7 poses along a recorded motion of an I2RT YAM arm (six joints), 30 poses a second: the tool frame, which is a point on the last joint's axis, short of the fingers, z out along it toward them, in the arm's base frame.
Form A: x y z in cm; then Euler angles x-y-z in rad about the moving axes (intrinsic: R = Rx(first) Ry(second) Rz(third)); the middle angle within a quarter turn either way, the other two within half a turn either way.
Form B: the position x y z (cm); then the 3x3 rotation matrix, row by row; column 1 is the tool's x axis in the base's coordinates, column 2 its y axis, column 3 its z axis. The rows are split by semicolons. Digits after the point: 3 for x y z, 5 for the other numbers.
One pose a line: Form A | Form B
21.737, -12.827, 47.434, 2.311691, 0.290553, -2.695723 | 21.737, -12.827, 47.434; -0.86442, 0.41317, 0.28648; 0.10035, 0.70012, -0.70694; -0.49266, -0.58234, -0.64666
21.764, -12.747, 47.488, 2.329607, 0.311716, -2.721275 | 21.764, -12.747, 47.488; -0.86896, 0.38839, 0.30669; 0.07758, 0.71898, -0.69068; -0.48876, -0.57639, -0.65490
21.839, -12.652, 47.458, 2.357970, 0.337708, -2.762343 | 21.839, -12.652, 47.458; -0.87647, 0.34931, 0.33133; 0.04500, 0.74461, -0.66598; -0.47934, -0.56880, -0.66835
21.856, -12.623, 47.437, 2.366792, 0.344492, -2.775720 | 21.856, -12.623, 47.437; -0.87895, 0.33674, 0.33772; 0.03502, 0.75179, -0.65847; -0.47563, -0.56693, -0.67258
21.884, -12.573, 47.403, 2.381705, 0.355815, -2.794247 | 21.884, -12.573, 47.403; -0.88138, 0.31908, 0.34835; 0.02113, 0.76330, -0.64569; -0.47193, -0.56174, -0.67951
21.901, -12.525, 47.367, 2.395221, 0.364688, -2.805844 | 21.901, -12.525, 47.367; -0.88207, 0.30781, 0.35666; 0.01325, 0.77295, -0.63433; -0.47093, -0.55480, -0.68588
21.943, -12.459, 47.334, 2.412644, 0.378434, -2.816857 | 21.943, -12.459, 47.334; -0.88068, 0.29648, 0.36947; 0.00474, 0.78541, -0.61896; -0.47369, -0.54335, -0.69310
